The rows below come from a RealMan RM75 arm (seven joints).
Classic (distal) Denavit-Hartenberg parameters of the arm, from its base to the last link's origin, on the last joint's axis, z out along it. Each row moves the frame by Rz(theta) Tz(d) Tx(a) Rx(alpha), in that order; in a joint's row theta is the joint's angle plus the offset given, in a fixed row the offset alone. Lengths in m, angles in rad.
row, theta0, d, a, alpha
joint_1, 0, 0.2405, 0, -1.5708
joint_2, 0, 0, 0, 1.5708
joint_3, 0, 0.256, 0, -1.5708
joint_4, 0, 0, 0, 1.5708
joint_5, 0, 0.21, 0, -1.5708
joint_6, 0, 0, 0, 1.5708
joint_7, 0, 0.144, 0, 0
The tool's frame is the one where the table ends.
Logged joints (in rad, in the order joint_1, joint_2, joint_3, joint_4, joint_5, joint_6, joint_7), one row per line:
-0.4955, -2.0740, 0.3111, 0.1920, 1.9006, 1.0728, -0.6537
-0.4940, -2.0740, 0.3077, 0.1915, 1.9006, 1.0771, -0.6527
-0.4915, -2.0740, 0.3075, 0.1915, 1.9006, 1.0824, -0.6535
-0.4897, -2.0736, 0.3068, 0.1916, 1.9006, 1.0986, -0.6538
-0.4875, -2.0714, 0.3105, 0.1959, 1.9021, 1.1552, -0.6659
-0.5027, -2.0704, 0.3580, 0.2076, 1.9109, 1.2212, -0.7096
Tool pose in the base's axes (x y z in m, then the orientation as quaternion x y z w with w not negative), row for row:
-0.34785, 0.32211, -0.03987, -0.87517, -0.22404, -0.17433, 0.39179
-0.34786, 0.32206, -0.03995, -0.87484, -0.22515, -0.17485, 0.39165
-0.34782, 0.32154, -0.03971, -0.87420, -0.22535, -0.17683, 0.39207
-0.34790, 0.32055, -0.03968, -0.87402, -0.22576, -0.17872, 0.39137
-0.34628, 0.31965, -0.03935, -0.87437, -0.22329, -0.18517, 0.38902
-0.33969, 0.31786, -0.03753, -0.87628, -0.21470, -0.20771, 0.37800
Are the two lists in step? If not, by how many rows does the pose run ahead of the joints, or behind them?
The pose runs 1 row behind the joints: the pose in row i belongs to the joints in row i - 1.
